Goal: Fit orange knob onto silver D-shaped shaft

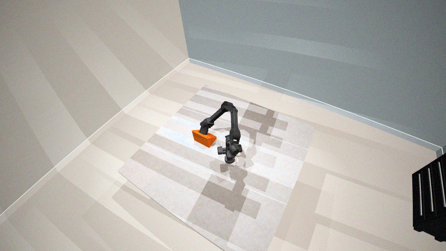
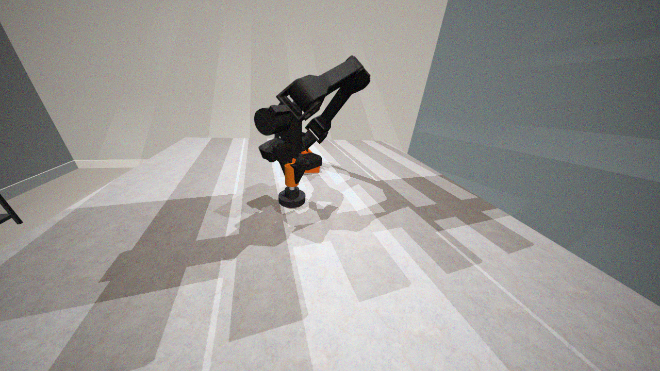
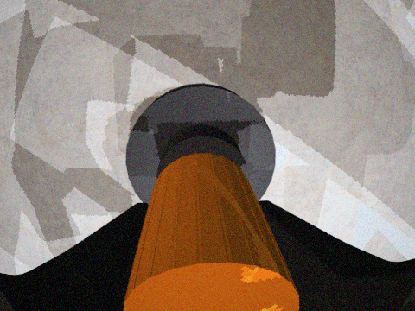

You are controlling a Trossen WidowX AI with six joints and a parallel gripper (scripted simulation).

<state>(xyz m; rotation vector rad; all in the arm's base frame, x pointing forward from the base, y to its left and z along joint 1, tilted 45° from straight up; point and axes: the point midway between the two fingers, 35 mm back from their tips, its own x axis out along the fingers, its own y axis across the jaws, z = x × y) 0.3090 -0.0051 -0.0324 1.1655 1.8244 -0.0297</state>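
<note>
The orange knob lies 3 cm above my gripper tip. Also, from my gripper tip: round dark pedestal 4 cm below.
</note>
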